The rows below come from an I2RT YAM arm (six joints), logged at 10 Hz.
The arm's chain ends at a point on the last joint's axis. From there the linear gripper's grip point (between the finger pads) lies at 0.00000 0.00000 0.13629 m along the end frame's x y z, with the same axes.
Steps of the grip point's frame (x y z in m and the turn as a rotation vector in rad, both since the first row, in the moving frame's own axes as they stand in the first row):
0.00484 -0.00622 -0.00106 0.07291 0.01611 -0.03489
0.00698 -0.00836 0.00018 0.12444 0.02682 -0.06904
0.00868 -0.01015 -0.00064 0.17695 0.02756 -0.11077
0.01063 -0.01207 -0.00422 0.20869 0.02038 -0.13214
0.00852 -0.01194 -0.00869 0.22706 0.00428 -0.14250
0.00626 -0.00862 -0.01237 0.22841 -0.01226 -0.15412
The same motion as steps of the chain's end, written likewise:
0.00282 0.00374 -0.00068 0.07291 0.01611 -0.03489
0.00392 0.00867 0.00128 0.12444 0.02682 -0.06904
0.00628 0.01400 0.00154 0.17695 0.02756 -0.11077
0.00975 0.01626 -0.00124 0.20869 0.02038 -0.13214
0.01014 0.01868 -0.00520 0.22706 0.00428 -0.14250
0.01029 0.02199 -0.00883 0.22841 -0.01226 -0.15412

